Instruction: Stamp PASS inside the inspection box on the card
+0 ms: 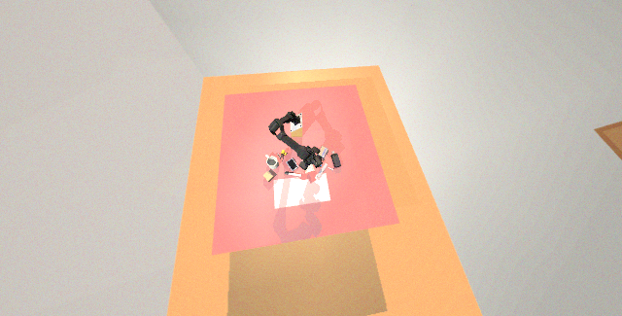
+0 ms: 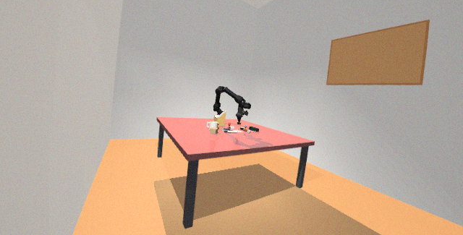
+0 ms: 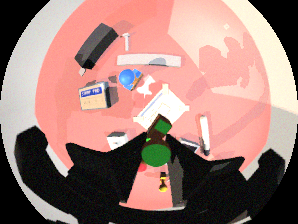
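My gripper tip is now 90 mm past the ink pad, 130 mm to the right of it and 80 mm above it. From my gripper tip the other things lie so: green-topped stamp right at my gripper tip; then blue-knobbed stamp 10 mm ahead, 80 mm to the left, 70 mm below; then card 10 mm ahead, 10 mm to the right, 90 mm below.
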